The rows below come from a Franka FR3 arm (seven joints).
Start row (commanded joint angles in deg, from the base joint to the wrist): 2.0 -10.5 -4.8 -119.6 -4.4 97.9 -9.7
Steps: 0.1 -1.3 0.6 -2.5 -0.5 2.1 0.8; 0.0 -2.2 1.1 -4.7 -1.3 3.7 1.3; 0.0 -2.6 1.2 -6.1 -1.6 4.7 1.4; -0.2 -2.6 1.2 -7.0 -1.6 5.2 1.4; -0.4 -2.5 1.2 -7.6 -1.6 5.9 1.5; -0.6 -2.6 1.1 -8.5 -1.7 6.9 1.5; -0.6 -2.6 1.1 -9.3 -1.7 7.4 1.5; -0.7 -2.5 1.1 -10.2 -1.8 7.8 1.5; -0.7 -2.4 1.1 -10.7 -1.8 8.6 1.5; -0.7 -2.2 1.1 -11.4 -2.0 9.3 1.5; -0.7 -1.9 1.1 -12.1 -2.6 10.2 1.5; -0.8 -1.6 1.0 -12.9 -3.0 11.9 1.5; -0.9 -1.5 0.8 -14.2 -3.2 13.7 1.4; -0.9 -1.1 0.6 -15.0 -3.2 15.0 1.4; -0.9 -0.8 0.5 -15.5 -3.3 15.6 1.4; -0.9 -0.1 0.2 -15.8 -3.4 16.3 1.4; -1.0 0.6 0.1 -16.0 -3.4 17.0 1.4
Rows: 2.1 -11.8 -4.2 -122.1 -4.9 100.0 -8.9; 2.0 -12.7 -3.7 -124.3 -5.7 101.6 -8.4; 2.0 -13.1 -3.6 -125.7 -6.0 102.6 -8.3; 1.8 -13.1 -3.6 -126.6 -6.0 103.1 -8.3; 1.6 -13.0 -3.6 -127.2 -6.0 103.8 -8.2; 1.4 -13.1 -3.7 -128.1 -6.1 104.8 -8.2; 1.4 -13.1 -3.7 -128.9 -6.1 105.3 -8.2; 1.3 -13.0 -3.7 -129.8 -6.2 105.7 -8.2; 1.3 -12.9 -3.7 -130.3 -6.2 106.5 -8.2; 1.3 -12.7 -3.7 -131.0 -6.4 107.2 -8.2; 1.3 -12.4 -3.7 -131.7 -7.0 108.1 -8.2; 1.2 -12.1 -3.8 -132.5 -7.4 109.8 -8.2; 1.1 -12.0 -4.0 -133.8 -7.6 111.6 -8.3; 1.1 -11.6 -4.2 -134.6 -7.6 112.9 -8.3; 1.1 -11.3 -4.3 -135.1 -7.7 113.5 -8.3; 1.1 -10.6 -4.6 -135.4 -7.8 114.2 -8.3; 1.0 -9.9 -4.7 -135.6 -7.8 114.9 -8.3
